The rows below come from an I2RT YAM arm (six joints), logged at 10 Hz.
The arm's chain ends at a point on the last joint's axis. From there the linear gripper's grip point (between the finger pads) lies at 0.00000 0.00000 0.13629 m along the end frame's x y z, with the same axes.
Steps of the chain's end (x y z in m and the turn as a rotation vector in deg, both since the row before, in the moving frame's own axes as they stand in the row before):
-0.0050, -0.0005, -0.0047, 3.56, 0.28, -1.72
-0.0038, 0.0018, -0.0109, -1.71, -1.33, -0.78
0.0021, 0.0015, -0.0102, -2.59, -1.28, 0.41
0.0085, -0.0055, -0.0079, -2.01, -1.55, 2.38
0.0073, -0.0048, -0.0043, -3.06, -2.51, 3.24
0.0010, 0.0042, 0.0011, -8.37, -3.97, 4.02
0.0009, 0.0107, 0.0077, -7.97, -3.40, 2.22
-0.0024, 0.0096, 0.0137, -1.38, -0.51, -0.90
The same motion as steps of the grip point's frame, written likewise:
-0.0045, -0.0090, -0.0050, 3.56, 0.28, -1.72
-0.0069, 0.0059, -0.0110, -1.71, -1.33, -0.78
-0.0010, 0.0076, -0.0104, -2.59, -1.28, 0.41
0.0047, -0.0008, -0.0080, -2.01, -1.55, 2.38
0.0011, 0.0023, -0.0046, -3.06, -2.51, 3.24
-0.0091, 0.0237, -0.0007, -8.37, -3.97, 4.02
-0.0075, 0.0294, 0.0061, -7.97, -3.40, 2.22
-0.0036, 0.0129, 0.0137, -1.38, -0.51, -0.90

